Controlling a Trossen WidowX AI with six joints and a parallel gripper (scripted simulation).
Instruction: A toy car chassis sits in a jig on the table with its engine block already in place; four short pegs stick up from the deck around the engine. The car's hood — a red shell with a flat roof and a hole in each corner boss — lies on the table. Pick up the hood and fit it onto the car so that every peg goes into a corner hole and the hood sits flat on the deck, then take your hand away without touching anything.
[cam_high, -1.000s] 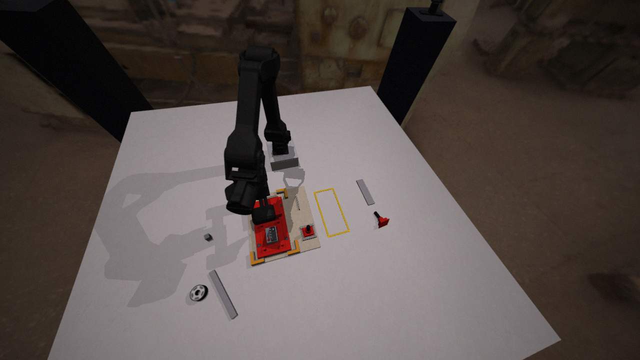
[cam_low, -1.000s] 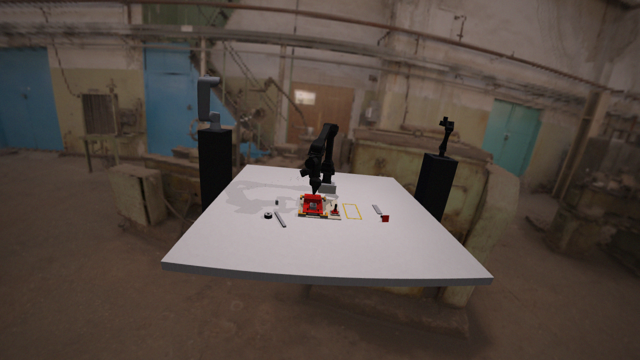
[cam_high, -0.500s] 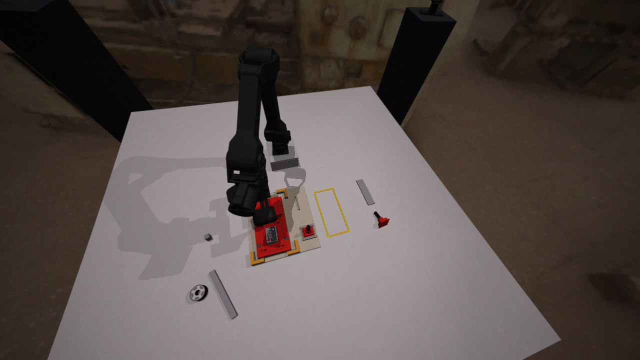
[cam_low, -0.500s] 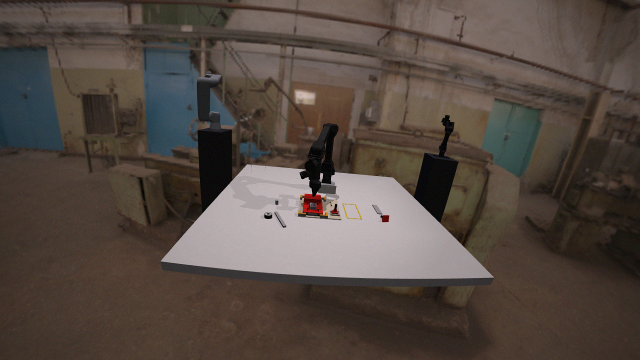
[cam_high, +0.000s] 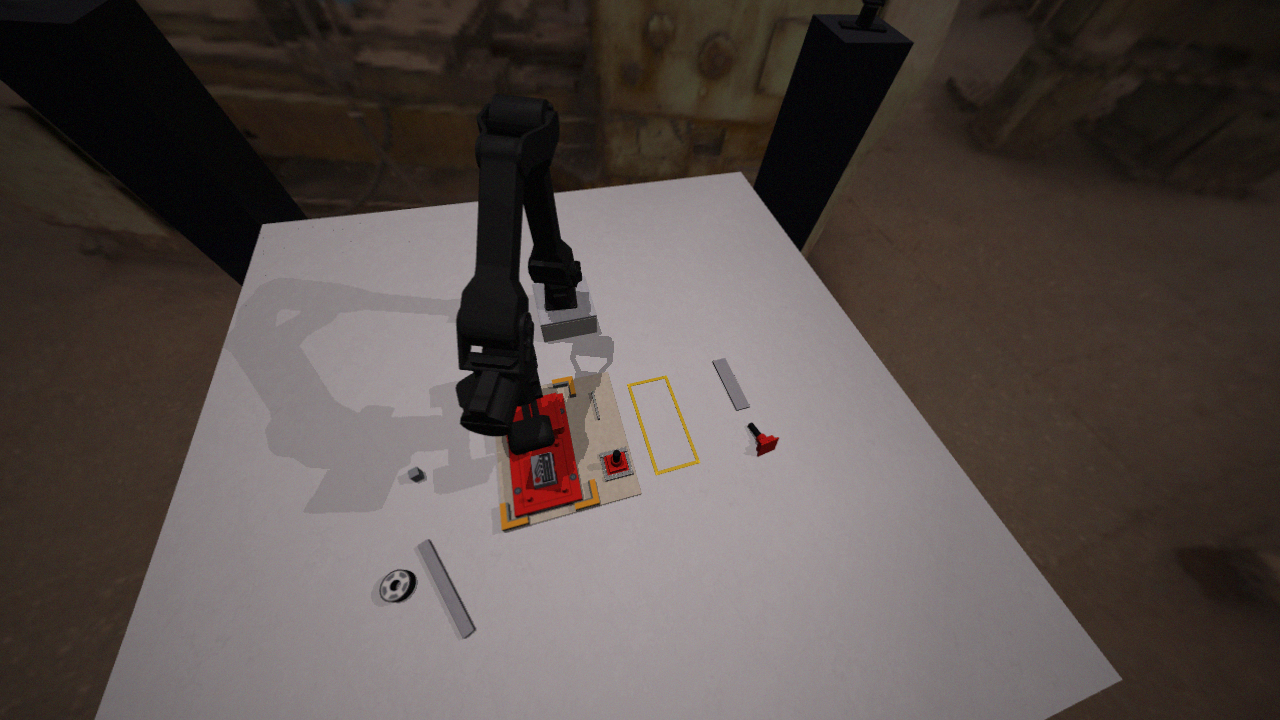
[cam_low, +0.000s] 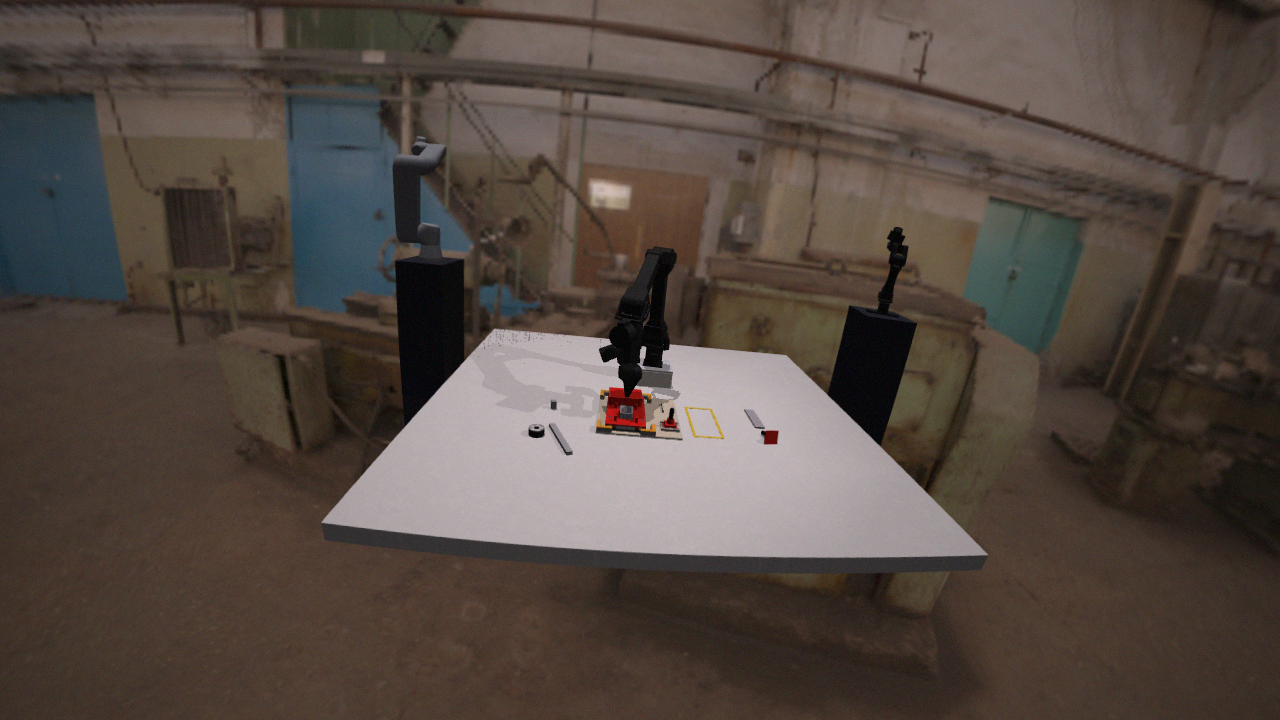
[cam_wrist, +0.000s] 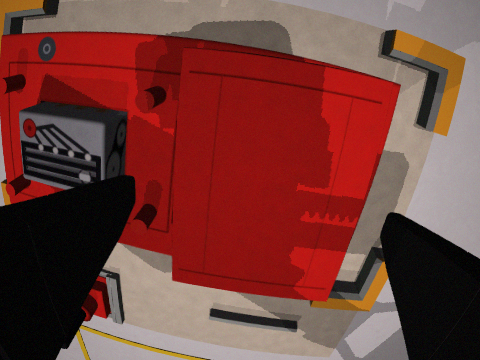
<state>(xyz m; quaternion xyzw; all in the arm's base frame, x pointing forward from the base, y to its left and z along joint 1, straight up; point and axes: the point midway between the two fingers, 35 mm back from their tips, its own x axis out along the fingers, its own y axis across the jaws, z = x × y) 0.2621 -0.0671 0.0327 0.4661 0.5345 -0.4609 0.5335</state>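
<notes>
Now: gripper tip 20 mm above the red hood. From my gripper tip the other things lie so: grey engine block 90 mm ahead, 30 mm below, 20 mm to the left; then wheel 220 mm ahead, 200 mm to the right, 50 mm below.
</notes>
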